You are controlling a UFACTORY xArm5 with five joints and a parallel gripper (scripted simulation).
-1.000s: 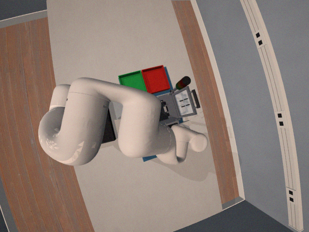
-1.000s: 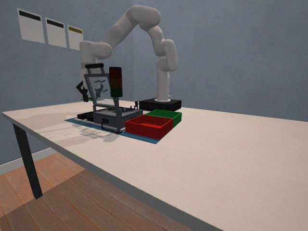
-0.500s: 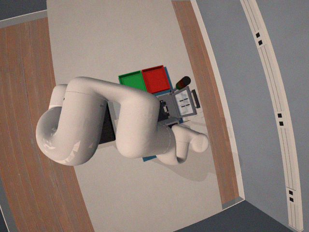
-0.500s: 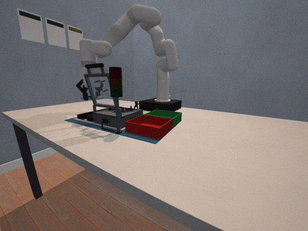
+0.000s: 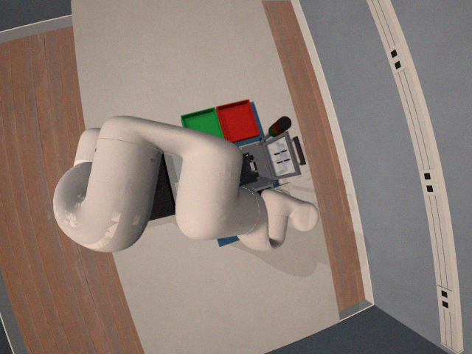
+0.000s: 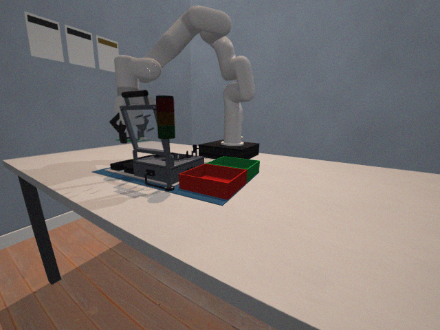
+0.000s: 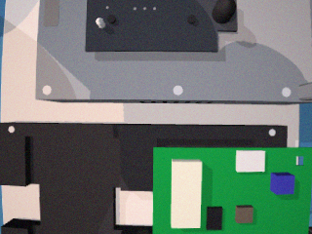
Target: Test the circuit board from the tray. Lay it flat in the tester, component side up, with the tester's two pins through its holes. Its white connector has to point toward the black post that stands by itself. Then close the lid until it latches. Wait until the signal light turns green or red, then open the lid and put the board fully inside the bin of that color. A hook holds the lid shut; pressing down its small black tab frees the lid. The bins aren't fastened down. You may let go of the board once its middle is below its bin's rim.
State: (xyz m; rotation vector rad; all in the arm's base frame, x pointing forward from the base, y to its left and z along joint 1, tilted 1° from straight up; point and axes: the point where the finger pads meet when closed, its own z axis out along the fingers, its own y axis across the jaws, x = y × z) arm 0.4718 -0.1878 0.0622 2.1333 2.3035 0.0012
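My gripper is now 220 mm to the right of the black block, 120 mm past it and 40 mm above it. Round my hand: red bin: 370 mm to the left, 110 mm below, 20 mm behind; green bin: 350 mm to the left, 170 mm behind, 110 mm below; green circuit board: right at my hand.
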